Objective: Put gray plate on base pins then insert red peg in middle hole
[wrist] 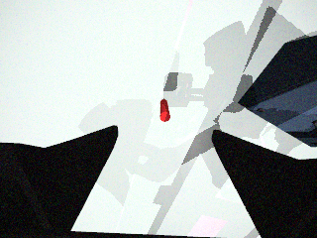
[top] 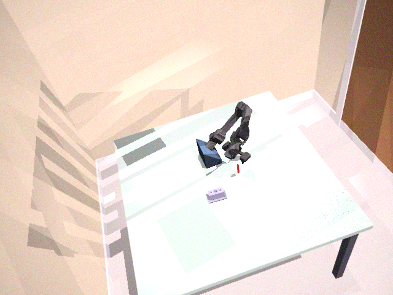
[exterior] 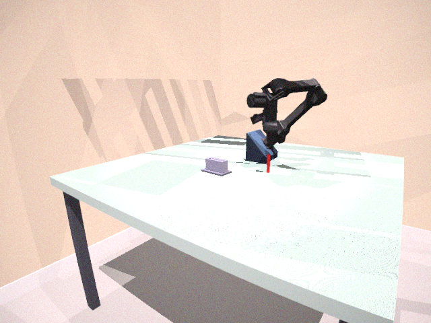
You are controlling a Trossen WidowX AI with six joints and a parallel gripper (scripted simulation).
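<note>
The red peg lies 9 cm below my gripper tip. Also, from my gripper tip: gray plate 17 cm to the right, 14 cm ahead, 8 cm below; pin base 18 cm to the right, 14 cm ahead, 12 cm below.
</note>
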